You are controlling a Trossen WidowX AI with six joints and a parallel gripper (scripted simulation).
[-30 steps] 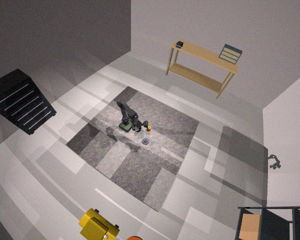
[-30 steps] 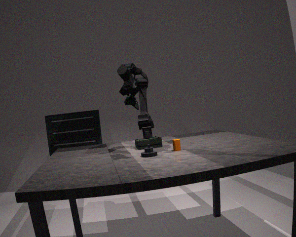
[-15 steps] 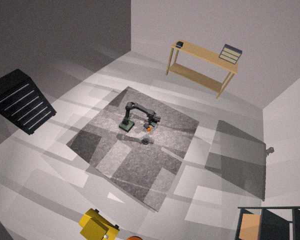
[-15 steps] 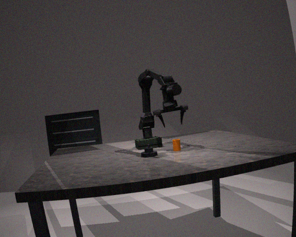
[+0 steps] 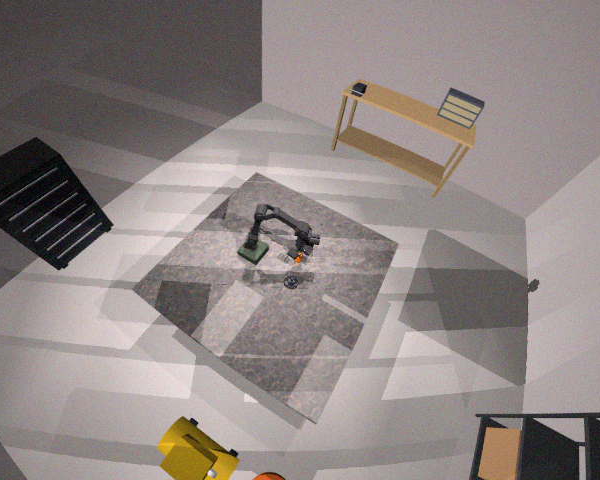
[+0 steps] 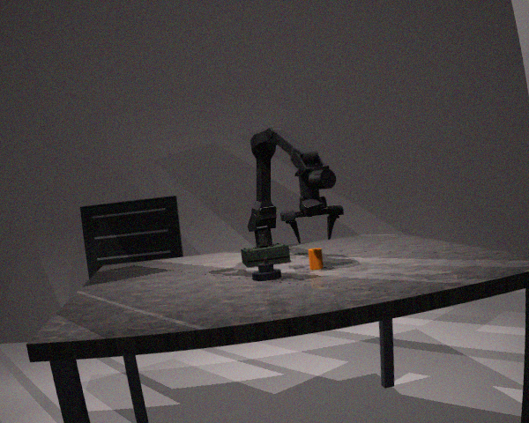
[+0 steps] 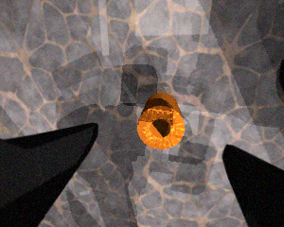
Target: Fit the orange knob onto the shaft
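Right now the orange knob is 50 mm below my gripper tip. The rest, counted from my gripper tip: round dark pedestal 80 mm ahead, 150 mm to the right, 50 mm below.
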